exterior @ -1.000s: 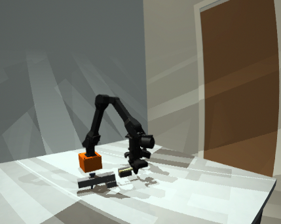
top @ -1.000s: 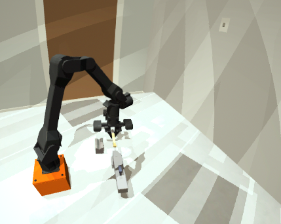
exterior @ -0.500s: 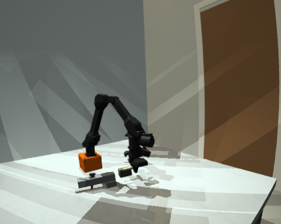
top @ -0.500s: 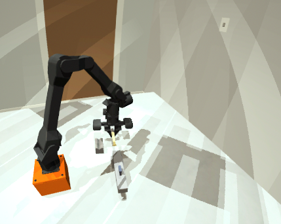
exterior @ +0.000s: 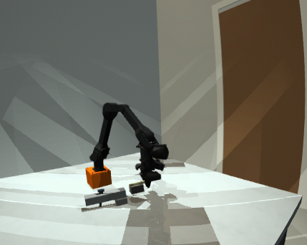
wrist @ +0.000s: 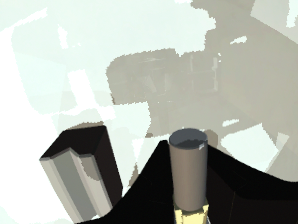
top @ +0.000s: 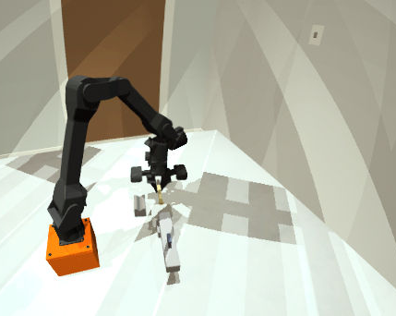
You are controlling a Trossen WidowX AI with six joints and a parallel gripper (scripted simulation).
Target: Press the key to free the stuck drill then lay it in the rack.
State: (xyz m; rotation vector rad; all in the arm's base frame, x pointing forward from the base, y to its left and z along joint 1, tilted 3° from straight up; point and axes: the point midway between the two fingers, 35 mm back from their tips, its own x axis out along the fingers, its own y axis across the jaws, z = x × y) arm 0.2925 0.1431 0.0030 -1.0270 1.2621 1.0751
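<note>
My gripper tip is now 40 mm to the left of the drill, 30 mm below it and 10 mm past it. Also, from my gripper tip: grey rack: 80 mm behind, 30 mm below, 20 mm to the right; housing block: 200 mm to the right, 40 mm behind, 10 mm below; blue key: 230 mm to the right, 40 mm behind, 10 mm above.
</note>
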